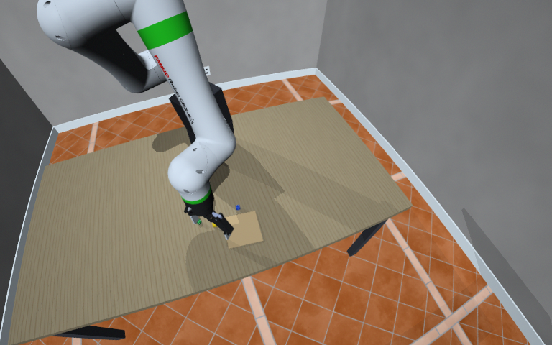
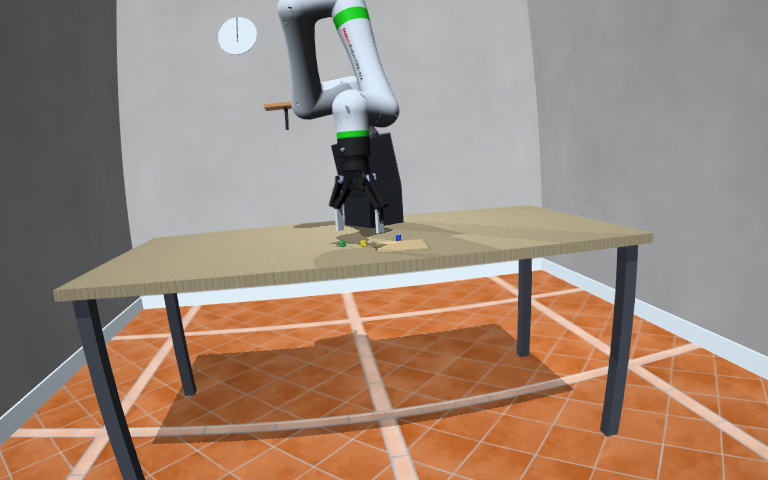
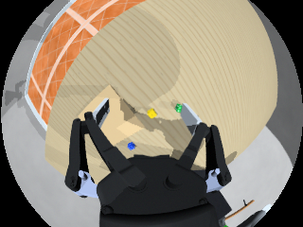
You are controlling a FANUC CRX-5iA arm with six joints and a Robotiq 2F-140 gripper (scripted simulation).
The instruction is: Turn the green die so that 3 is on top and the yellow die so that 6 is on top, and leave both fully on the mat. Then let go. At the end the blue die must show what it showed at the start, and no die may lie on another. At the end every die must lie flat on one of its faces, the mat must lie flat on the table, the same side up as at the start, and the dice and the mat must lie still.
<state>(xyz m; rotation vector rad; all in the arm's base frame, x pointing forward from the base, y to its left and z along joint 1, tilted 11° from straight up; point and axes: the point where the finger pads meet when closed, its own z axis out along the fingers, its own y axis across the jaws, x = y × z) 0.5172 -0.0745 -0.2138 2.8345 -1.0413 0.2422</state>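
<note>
Now: the green die 7 cm behind my hand, 5 cm to the right of it and 5 cm below it. The rest, counted from my hand: tan mat: 1 cm ahead, 12 cm to the left, 6 cm below; then blue die: 9 cm behind, 12 cm to the left, 5 cm below; then yellow die: 4 cm behind, 1 cm to the left, 5 cm below.
</note>
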